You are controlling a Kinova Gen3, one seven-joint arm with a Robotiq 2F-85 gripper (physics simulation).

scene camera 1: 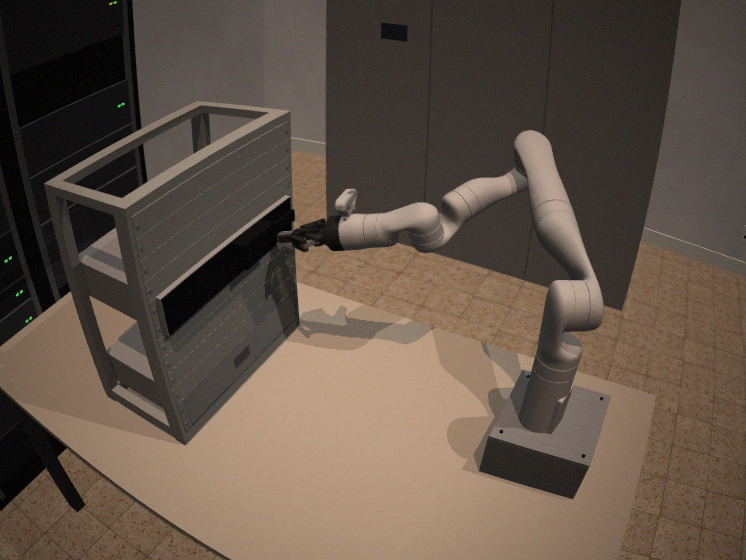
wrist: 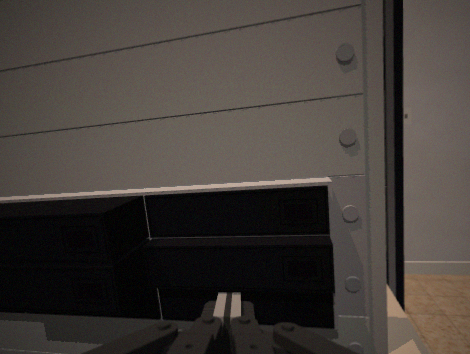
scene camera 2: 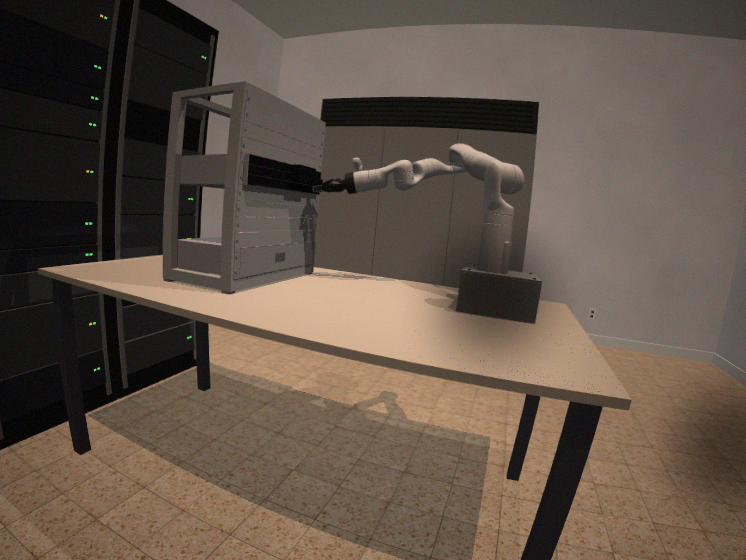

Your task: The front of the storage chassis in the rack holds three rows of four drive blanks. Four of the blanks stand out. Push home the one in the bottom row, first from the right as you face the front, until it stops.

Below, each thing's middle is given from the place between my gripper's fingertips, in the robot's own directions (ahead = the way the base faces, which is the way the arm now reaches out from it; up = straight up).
My hand is 18 cm to the right of the grey rack (scene camera 1: pixel 194 258), 11 cm short of it and 3 cm above it.
